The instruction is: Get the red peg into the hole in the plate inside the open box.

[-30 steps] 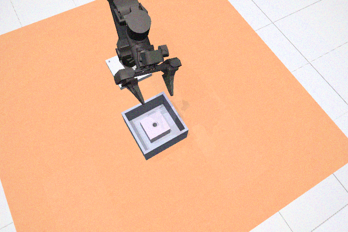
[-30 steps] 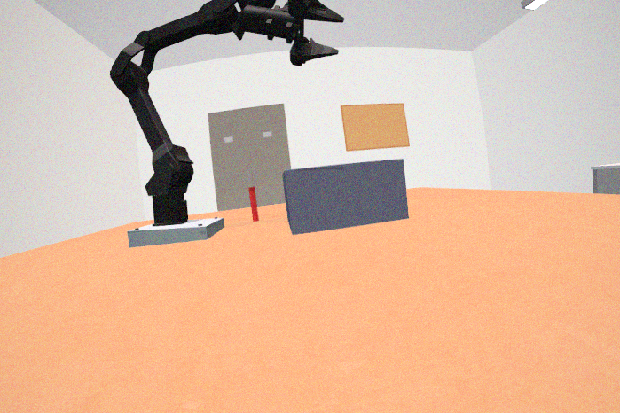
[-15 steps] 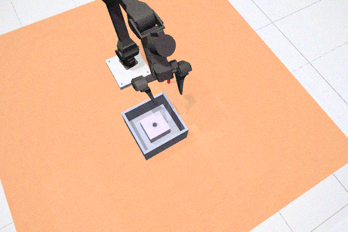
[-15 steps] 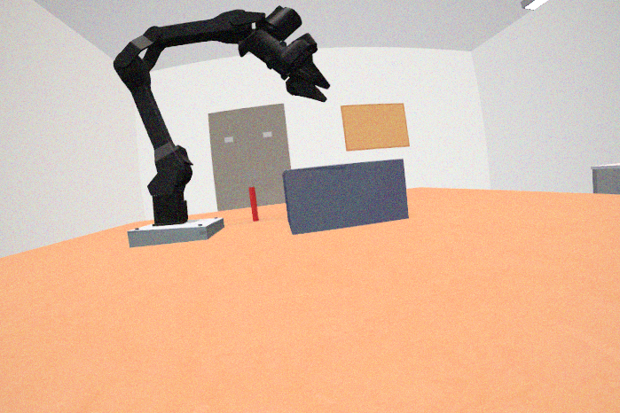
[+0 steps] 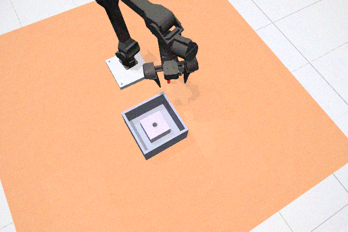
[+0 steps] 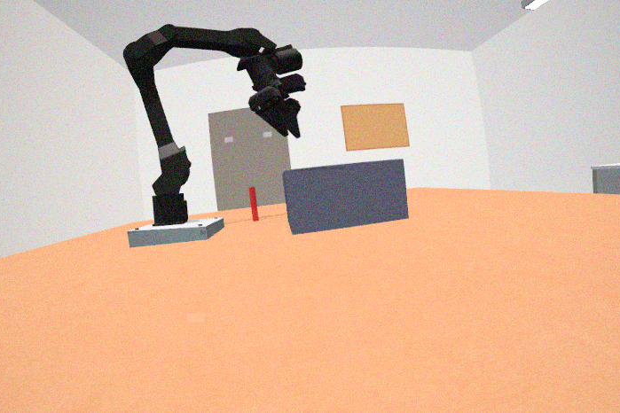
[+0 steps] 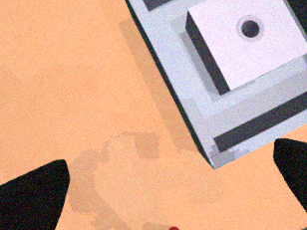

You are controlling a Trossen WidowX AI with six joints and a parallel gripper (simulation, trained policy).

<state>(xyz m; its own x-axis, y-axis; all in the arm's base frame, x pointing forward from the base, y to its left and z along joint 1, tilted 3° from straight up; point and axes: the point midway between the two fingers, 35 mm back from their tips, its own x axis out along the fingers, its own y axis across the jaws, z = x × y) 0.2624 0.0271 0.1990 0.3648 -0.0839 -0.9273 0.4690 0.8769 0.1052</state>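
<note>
Now: gripper tip 14 cm above the red peg, 10 cm past it and 6 cm to the right of it. The rest, counted from my gripper tip: grey box 15 cm below, 12 cm to the right, 5 cm ahead.
</note>
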